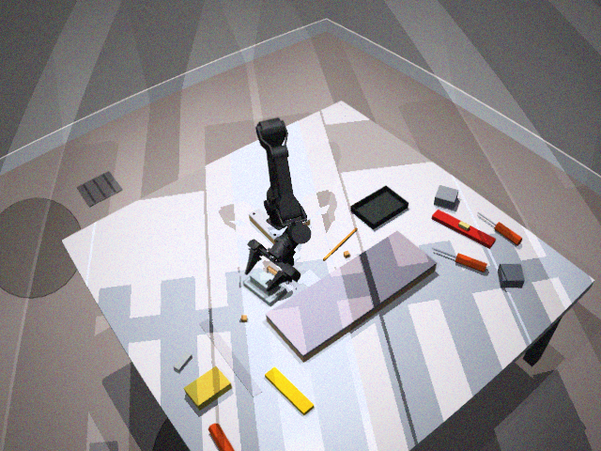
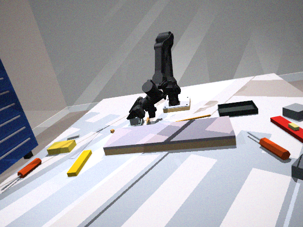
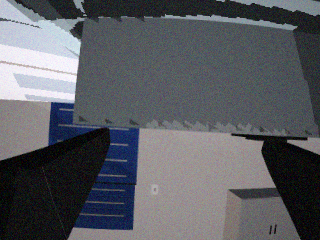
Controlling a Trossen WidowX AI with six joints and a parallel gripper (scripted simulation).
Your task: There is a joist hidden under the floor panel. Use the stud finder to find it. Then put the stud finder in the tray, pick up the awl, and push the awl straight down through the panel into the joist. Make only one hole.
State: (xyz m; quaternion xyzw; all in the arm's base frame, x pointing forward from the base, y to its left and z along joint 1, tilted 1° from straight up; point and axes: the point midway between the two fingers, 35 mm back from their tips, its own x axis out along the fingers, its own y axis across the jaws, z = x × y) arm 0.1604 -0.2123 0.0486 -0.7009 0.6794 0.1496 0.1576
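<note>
Now: gripper tip 30 mm to the right of the stud finder, 20 mm above it and 10 mm short of it. From my gripper tip the other things lie so: awl 100 mm to the left, 50 mm below, 20 mm ahead; pencil 320 mm to the left, 60 mm below, 40 mm ahead; yellow bar 310 mm ahead, 160 mm to the right, 50 mm below.
</note>
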